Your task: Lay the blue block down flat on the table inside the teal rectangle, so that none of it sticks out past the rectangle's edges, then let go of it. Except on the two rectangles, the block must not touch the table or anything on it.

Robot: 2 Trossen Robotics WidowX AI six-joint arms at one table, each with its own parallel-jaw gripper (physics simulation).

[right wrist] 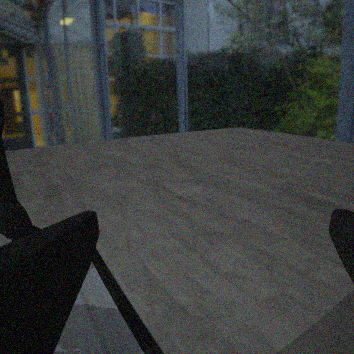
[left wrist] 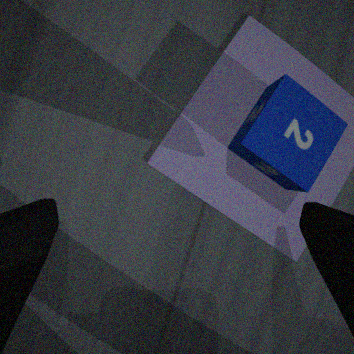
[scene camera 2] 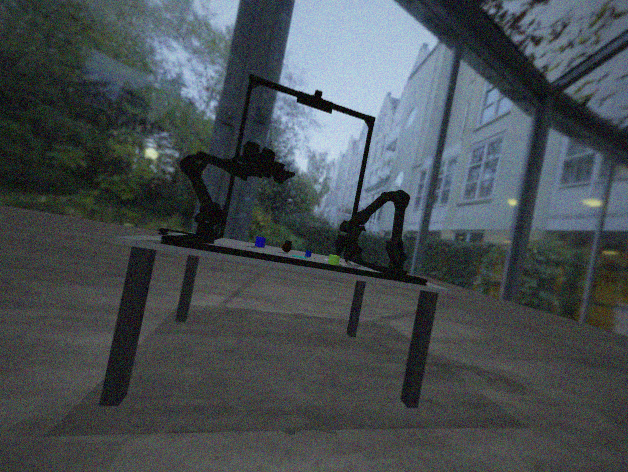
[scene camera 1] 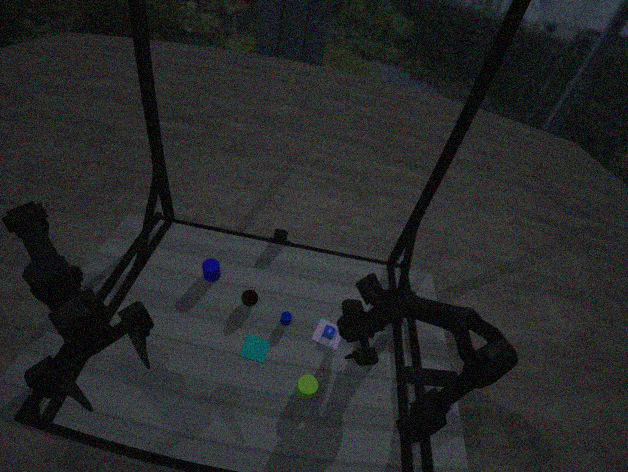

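Where they show: left gripper, fingertip midpoint: (left wrist: pixel 181 212) (scene camera 2: pixel 340 259) (scene camera 1: pixel 342 343); right gripper, fingertip midpoint: (right wrist: pixel 214 222) (scene camera 2: pixel 289 170) (scene camera 1: pixel 120 388); left arm's base, link origin: (scene camera 2: pixel 394 272) (scene camera 1: pixel 413 428); right arm's base, link origin: (scene camera 2: pixel 203 237).
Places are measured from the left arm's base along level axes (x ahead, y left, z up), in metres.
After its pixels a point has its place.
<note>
The blue block (scene camera 1: pixel 328 331) {z 0.000, x 0.162, y -0.307 m} (left wrist: pixel 295 132) {z 0.000, x 0.158, y -0.308 m}, with a white 2 on its top face, rests on the lilac rectangle (scene camera 1: pixel 318 333) {z -0.018, x 0.188, y -0.312 m} (left wrist: pixel 220 185) {z -0.018, x 0.137, y -0.284 m}. The teal rectangle (scene camera 1: pixel 255 348) {z -0.018, x 0.376, y -0.282 m} (scene camera 2: pixel 299 256) {z -0.017, x 0.375, y -0.281 m} lies bare, to the left of the lilac one in scene camera 1. My left gripper (left wrist: pixel 181 212) {z -0.002, x 0.128, y -0.266 m} is open and empty, low above the table beside the lilac rectangle. In the left wrist view the block is above and right of the gap between its fingers. My right gripper (scene camera 1: pixel 119 388) {z 0.324, x 0.590, y -0.083 m} (right wrist: pixel 214 222) {z 0.324, x 0.590, y -0.083 m} is open and empty, high at the left and away from the block.
A yellow-green cylinder (scene camera 1: pixel 307 384) {z 0.025, x 0.257, y -0.153 m} (scene camera 2: pixel 334 259) {z 0.007, x 0.269, y -0.131 m} stands in front of the rectangles. A small blue object (scene camera 1: pixel 285 318) {z 0.012, x 0.285, y -0.355 m} (scene camera 2: pixel 308 253) {z -0.001, x 0.288, y -0.350 m} stands between and behind them. A dark round object (scene camera 1: pixel 249 297) {z 0.027, x 0.386, y -0.424 m} (scene camera 2: pixel 286 246) {z 0.014, x 0.395, y -0.416 m} and a larger blue cylinder (scene camera 1: pixel 211 270) {z 0.035, x 0.499, y -0.523 m} (scene camera 2: pixel 259 242) {z 0.006, x 0.515, y -0.521 m} stand farther back left.
</note>
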